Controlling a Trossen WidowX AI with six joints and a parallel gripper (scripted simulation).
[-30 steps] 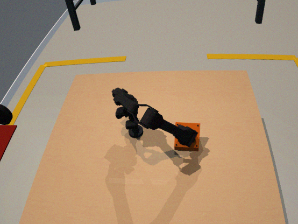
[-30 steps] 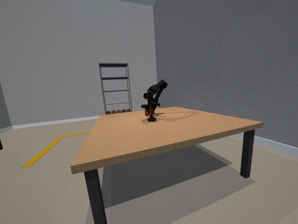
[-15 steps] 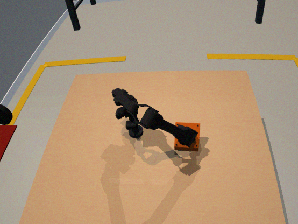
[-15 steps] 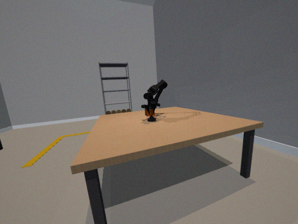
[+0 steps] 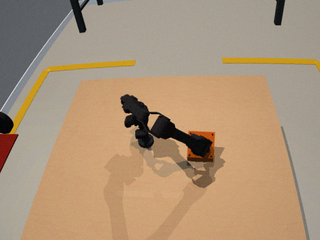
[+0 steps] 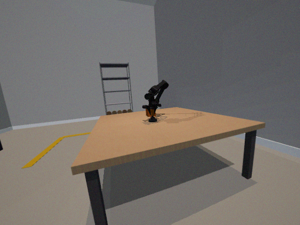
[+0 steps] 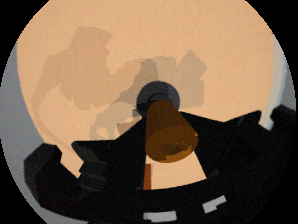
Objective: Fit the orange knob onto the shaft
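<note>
Now: the orange knob 2 cm above my gripper tip. From my gripper tip the other things lie so: pedestal 4 cm below.
</note>
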